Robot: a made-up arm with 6 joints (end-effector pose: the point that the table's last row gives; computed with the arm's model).
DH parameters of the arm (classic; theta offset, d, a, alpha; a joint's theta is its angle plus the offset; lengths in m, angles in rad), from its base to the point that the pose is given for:
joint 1: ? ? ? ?
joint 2: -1.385 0 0.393 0
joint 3: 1.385 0 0.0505 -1.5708
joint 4: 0 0.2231 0 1.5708
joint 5: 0 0 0.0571 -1.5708
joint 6: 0 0.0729 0 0
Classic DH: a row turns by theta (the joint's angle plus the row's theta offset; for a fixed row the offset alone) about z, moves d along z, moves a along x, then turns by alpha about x.
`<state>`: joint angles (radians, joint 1 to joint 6).
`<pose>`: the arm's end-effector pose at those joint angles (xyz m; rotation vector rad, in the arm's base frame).
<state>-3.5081 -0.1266 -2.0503 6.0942 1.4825 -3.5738</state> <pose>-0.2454 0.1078 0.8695 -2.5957 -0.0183 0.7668</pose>
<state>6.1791 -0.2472 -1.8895 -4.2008 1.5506 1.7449</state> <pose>0.1733 0.0448 0.9426 -1.0735 0.5538 1.1442</pose>
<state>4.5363 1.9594 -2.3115 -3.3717 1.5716 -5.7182</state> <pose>-0.0783 -0.5352 -0.1075 1.0684 0.6985 -0.8851</pose>
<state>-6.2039 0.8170 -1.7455 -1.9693 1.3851 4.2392</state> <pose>0.6126 -0.0078 0.4226 -0.0788 1.6665 -1.8508</pose>
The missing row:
joint 1: 0 0.3271 0 -1.5708
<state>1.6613 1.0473 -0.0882 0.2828 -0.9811 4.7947</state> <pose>0.0009 0.2749 0.2192 0.2216 2.9022 0.0612</pose>
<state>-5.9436 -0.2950 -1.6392 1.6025 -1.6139 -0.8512</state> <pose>0.1104 -0.0356 0.8208 0.8508 -2.0134 2.0814</pose>
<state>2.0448 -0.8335 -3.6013 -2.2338 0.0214 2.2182</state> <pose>0.2018 -0.4892 0.7063 0.6900 1.1789 -0.9326</pose>
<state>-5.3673 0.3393 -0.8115 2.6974 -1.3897 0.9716</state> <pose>0.1851 0.1831 0.4961 0.3147 -2.5796 1.3324</pose>
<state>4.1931 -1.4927 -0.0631 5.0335 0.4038 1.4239</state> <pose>0.0524 0.0461 0.4829 0.4500 -1.6870 0.5988</pose>
